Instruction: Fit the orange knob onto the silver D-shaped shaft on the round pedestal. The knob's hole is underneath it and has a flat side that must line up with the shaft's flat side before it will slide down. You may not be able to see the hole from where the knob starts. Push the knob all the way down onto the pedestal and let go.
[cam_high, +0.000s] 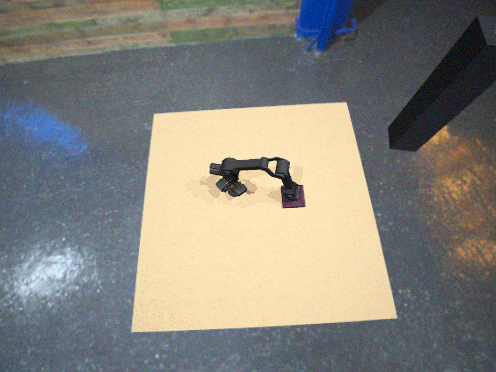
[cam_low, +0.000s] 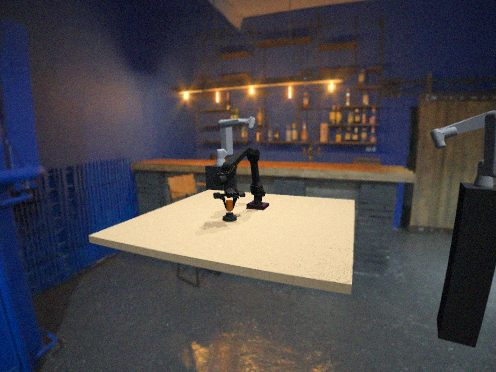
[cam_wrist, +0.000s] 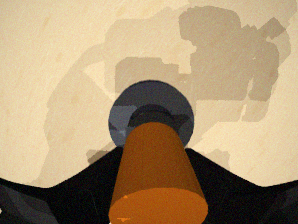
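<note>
The orange knob is 3 cm above my gripper tip. Round my gripper tip: round dark pedestal: 4 cm below.
</note>
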